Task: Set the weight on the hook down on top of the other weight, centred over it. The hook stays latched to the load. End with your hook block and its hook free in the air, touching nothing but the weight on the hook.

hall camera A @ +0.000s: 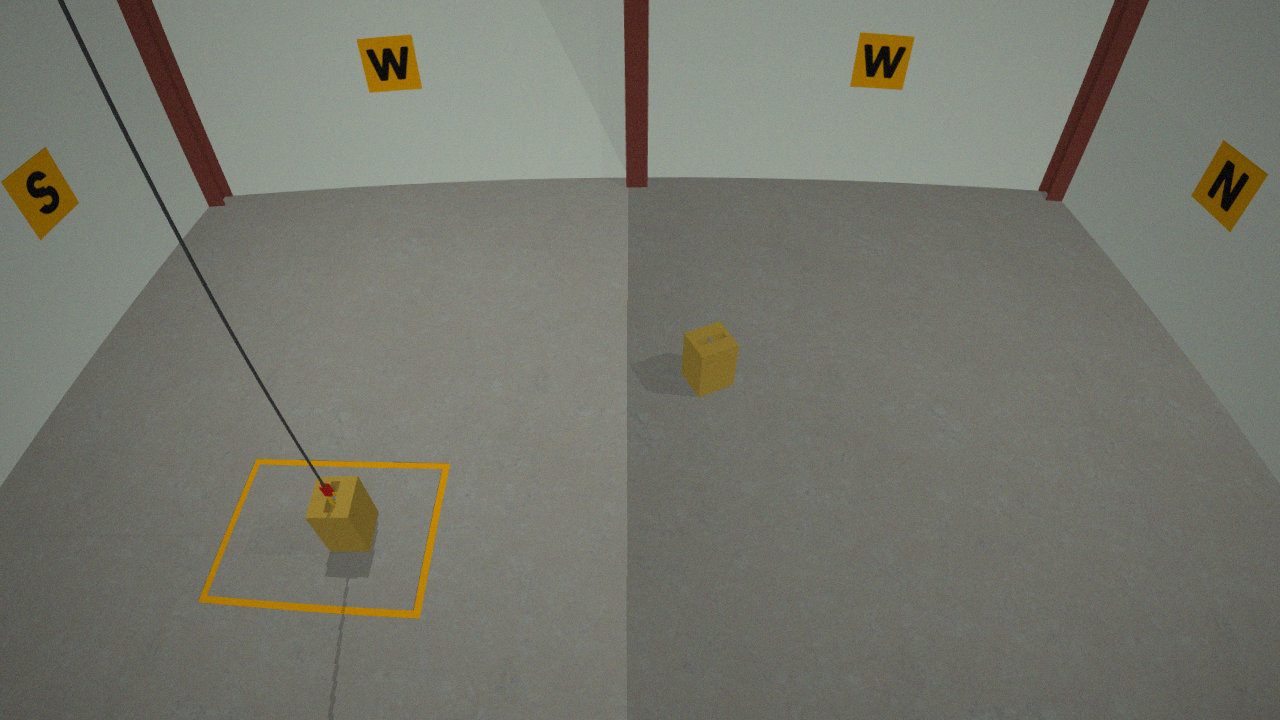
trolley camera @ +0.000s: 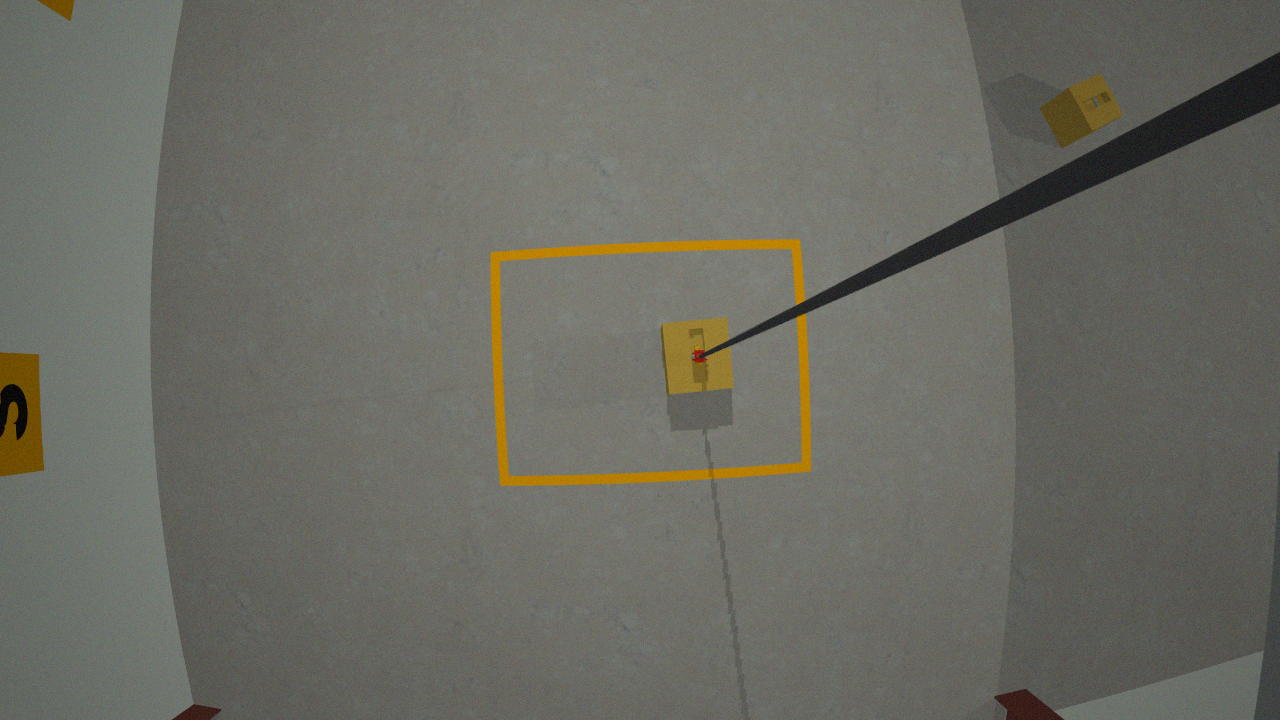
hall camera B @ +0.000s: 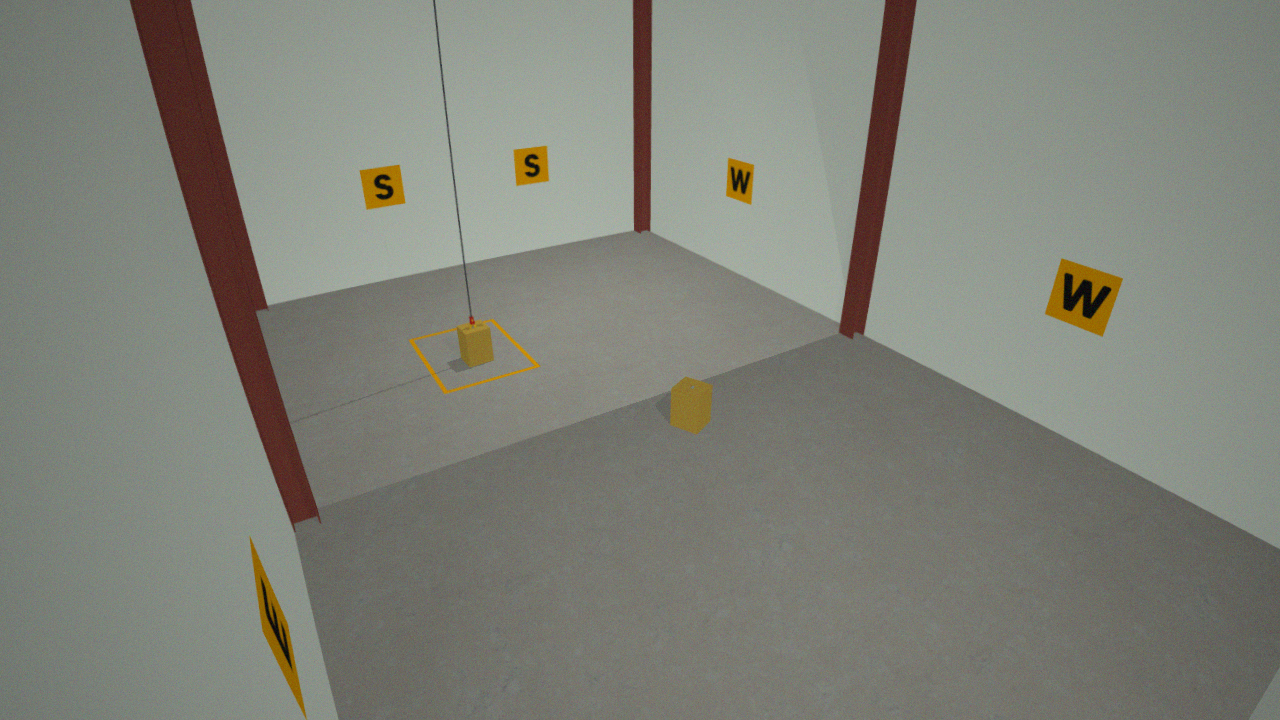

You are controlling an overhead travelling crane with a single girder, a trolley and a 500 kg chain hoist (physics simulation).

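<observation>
My red hook block [hall camera A: 327, 490] [hall camera B: 471, 320] [trolley camera: 699, 356] sits at the top of a yellow block-shaped weight [hall camera A: 353, 528] [hall camera B: 477, 347] [trolley camera: 675, 358], with its hook latched to it. This weight is upright inside the orange floor outline, at the floor or very close above it; a small gap cannot be told. The other yellow weight [hall camera A: 711, 365] [hall camera B: 691, 405] [trolley camera: 1074, 111] stands upright on the floor, well apart on the north-west side, turned at an angle to the first. A recess shows in its top in hall camera A and the trolley camera.
The orange outline [hall camera A: 433, 540] [hall camera B: 492, 378] [trolley camera: 498, 367] surrounds the hooked weight. The dark hoist line [hall camera A: 183, 243] [hall camera B: 452, 161] [trolley camera: 984, 219] runs up from the hook block. Walls with letter signs and red columns [hall camera A: 636, 89] [hall camera B: 641, 116] bound the hall.
</observation>
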